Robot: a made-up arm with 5 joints. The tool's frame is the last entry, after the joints.
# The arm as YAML. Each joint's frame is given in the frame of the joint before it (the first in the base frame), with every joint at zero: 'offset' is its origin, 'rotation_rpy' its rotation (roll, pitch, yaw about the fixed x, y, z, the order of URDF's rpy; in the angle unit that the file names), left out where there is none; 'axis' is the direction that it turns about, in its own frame. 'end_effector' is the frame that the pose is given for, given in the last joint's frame.
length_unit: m
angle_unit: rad
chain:
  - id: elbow
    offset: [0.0, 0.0, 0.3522]
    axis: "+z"
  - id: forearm
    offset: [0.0, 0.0, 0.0]
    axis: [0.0, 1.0, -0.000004]
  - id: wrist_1
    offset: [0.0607, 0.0, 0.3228]
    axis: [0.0, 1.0, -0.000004]
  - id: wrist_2
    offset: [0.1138, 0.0, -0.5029]
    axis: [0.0, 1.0, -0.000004]
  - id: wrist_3
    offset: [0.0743, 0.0, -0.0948]
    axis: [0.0, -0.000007, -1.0]
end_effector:
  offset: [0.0, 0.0, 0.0]
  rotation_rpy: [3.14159, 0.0, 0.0]
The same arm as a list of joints. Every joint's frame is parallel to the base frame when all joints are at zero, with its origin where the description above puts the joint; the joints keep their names.
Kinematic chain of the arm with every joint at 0, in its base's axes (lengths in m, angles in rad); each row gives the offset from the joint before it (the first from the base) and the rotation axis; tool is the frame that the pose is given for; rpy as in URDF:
elbow: xyz 0 0 0.3522 axis +z
forearm: xyz 0 0 0 axis +y
wrist_1: xyz 0.0607 0 0.3228 axis +y
wrist_2: xyz 0.1138 0 -0.5029 axis +y
wrist_3: xyz 0.0743 0 -0.0948 axis -z
tool: xyz 0 0 0 rpy 3.1416 0 0

